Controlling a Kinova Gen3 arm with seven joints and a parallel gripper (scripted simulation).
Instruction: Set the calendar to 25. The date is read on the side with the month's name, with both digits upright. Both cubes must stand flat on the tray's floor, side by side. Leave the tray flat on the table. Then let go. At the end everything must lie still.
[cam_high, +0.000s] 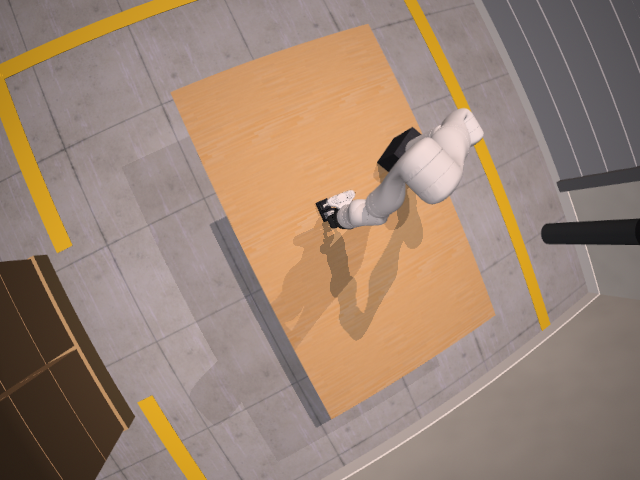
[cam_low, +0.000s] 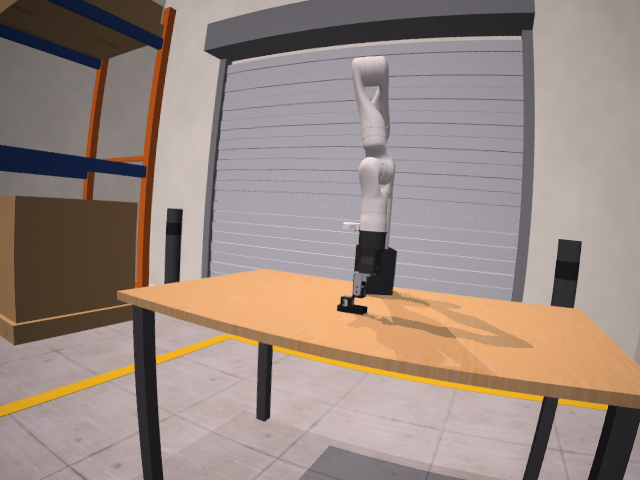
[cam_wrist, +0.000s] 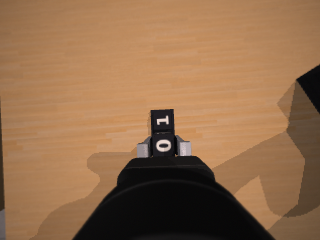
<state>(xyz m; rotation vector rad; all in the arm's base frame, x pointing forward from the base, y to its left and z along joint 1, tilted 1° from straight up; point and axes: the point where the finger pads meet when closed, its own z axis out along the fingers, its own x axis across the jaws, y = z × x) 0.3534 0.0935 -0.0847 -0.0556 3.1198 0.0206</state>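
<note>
My hand is 5 cm above the black cube and 3 cm to the left of it. From my hand the other things lie so: black tray (6 cm below, 2 cm to the right).
</note>
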